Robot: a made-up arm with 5 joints.
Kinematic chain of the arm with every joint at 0, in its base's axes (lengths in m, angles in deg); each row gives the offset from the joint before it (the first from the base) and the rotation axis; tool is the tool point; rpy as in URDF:
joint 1: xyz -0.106 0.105 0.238 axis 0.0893 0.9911 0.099
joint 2: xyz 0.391 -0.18 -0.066 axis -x
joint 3: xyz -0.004 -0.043 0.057 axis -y
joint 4: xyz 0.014 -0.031 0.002 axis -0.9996 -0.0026 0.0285
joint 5: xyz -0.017 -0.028 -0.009 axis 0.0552 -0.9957 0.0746
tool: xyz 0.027 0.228 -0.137 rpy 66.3 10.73 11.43
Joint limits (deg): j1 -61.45..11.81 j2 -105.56..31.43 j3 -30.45..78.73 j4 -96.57..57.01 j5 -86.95..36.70
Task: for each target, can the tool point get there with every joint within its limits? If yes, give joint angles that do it. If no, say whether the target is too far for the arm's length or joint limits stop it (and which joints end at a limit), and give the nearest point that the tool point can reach.
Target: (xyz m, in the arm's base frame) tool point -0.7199 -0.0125 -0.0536
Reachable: no: joint limits stop it (at a limit: joint 1, joint 2, joint 4, joint 5) | nearest point 0.0172 -0.1117 0.1074 | short by 0.761 m
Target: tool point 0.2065 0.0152 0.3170
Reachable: yes | joints -40.38 15.19 -2.11 -5.01 -54.56
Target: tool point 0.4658 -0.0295 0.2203
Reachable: yes | joints -10.67 13.82 51.30 18.96 3.88
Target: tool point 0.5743 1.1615 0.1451
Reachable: no: too far | nearest point 0.3366 0.1452 0.1732 | short by 1.044 m
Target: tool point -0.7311 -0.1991 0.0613
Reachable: no: joint limits stop it (at a limit: joint 1, joint 4, joint 5) | nearest point -0.1402 -0.1348 0.4433 | short by 0.707 m
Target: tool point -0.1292 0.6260 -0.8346
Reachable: no: too far | nearest point 0.1873 0.0547 -0.0681 | short by 1.007 m
